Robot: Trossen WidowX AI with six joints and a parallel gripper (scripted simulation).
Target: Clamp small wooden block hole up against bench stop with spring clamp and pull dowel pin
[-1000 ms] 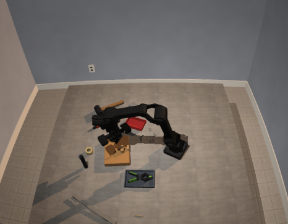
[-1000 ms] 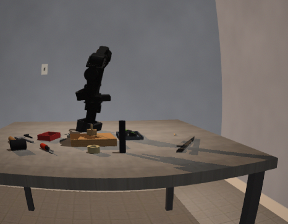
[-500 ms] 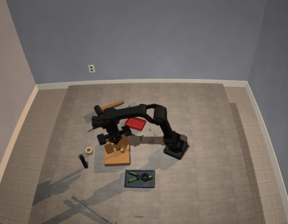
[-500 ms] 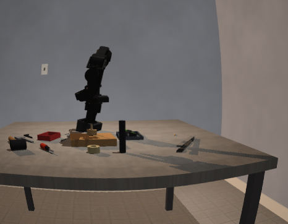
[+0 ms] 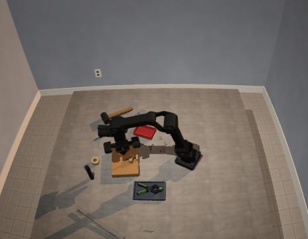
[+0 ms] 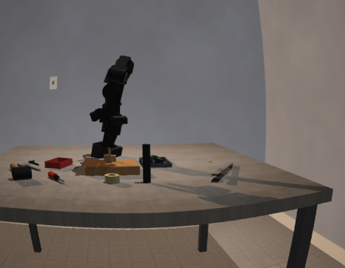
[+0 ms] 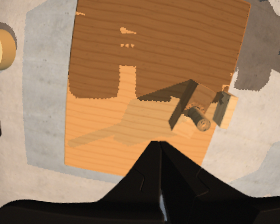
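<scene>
The dowel pin is 30 mm behind my hand, 20 mm to the right of it and 80 mm below it. From my hand the other things lie so: wooden board (10 mm ahead, 10 mm to the right, 120 mm below); then bench stop (60 mm behind, 30 mm to the right, 100 mm below); then small wooden block (30 mm behind, 20 mm to the right, 100 mm below).
</scene>
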